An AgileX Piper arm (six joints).
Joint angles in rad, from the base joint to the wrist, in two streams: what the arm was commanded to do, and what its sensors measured. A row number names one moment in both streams.
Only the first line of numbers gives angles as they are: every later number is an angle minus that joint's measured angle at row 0.
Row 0, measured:
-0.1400, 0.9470, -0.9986, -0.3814, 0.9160, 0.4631
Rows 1 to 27, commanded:
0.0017, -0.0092, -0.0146, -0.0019, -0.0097, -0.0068
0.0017, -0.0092, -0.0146, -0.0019, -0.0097, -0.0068
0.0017, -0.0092, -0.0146, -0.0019, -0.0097, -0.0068
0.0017, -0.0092, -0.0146, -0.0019, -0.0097, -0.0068
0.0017, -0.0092, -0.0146, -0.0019, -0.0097, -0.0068
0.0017, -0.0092, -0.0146, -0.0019, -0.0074, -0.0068
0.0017, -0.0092, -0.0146, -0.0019, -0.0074, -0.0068
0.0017, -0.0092, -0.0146, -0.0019, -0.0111, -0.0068
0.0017, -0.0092, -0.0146, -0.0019, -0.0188, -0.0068
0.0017, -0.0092, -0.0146, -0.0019, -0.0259, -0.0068
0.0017, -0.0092, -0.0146, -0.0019, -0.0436, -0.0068
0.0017, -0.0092, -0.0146, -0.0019, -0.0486, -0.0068
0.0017, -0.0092, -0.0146, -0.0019, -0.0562, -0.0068
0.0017, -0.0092, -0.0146, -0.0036, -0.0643, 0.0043
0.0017, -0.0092, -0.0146, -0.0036, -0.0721, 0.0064
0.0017, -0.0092, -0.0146, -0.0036, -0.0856, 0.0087
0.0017, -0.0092, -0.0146, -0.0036, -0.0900, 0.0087
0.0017, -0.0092, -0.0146, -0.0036, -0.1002, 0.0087
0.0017, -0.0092, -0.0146, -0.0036, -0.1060, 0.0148
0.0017, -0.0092, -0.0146, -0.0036, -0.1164, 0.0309
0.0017, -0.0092, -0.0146, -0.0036, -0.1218, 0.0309
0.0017, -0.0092, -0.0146, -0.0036, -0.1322, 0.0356
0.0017, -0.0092, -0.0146, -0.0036, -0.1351, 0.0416
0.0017, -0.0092, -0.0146, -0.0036, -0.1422, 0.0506
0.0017, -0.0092, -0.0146, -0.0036, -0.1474, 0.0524
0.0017, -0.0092, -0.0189, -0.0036, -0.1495, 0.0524
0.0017, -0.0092, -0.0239, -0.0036, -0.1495, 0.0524
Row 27, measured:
0.0000, 0.0000, 0.0000, 0.0000, -0.1161, 0.0378
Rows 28 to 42, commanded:
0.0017, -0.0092, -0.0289, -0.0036, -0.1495, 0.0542
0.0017, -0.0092, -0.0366, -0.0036, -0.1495, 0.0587
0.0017, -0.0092, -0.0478, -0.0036, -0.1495, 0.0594
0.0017, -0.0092, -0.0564, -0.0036, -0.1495, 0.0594
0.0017, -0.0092, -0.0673, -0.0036, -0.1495, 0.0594
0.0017, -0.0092, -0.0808, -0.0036, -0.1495, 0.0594
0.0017, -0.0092, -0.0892, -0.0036, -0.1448, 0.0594
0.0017, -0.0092, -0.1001, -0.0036, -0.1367, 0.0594
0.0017, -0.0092, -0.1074, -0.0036, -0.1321, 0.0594
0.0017, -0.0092, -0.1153, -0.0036, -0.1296, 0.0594
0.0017, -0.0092, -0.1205, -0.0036, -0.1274, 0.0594
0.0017, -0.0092, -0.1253, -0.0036, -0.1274, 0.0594
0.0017, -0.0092, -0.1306, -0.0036, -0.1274, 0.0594
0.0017, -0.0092, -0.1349, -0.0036, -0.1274, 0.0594
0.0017, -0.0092, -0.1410, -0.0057, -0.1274, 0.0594
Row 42, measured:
0.0000, 0.0000, -0.1165, 0.0000, -0.1161, 0.0545
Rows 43 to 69, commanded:
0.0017, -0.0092, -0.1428, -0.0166, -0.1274, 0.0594
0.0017, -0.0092, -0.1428, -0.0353, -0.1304, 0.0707
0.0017, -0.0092, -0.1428, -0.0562, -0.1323, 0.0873
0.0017, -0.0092, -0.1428, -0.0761, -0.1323, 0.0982
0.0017, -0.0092, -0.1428, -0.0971, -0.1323, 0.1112
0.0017, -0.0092, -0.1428, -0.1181, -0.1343, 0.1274
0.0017, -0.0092, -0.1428, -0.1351, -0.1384, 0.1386
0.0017, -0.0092, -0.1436, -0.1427, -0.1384, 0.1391
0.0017, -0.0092, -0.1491, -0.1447, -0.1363, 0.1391
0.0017, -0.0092, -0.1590, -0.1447, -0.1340, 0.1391
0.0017, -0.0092, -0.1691, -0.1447, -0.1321, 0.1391
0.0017, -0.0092, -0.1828, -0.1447, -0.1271, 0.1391
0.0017, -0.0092, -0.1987, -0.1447, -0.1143, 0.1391
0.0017, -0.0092, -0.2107, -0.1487, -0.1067, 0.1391
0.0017, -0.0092, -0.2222, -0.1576, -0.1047, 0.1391
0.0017, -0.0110, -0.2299, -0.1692, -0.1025, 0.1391
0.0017, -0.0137, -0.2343, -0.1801, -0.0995, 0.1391
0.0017, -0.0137, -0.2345, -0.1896, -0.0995, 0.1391
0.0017, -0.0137, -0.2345, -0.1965, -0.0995, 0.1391
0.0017, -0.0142, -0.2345, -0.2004, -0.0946, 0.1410
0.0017, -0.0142, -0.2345, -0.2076, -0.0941, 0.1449
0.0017, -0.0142, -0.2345, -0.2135, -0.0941, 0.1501
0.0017, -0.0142, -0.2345, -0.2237, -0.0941, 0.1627
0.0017, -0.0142, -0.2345, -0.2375, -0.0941, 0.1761
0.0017, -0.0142, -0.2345, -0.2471, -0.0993, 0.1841
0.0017, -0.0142, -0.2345, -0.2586, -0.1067, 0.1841
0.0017, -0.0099, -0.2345, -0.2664, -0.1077, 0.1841
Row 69, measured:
0.0000, -0.0015, -0.2242, -0.2091, -0.0818, 0.1628
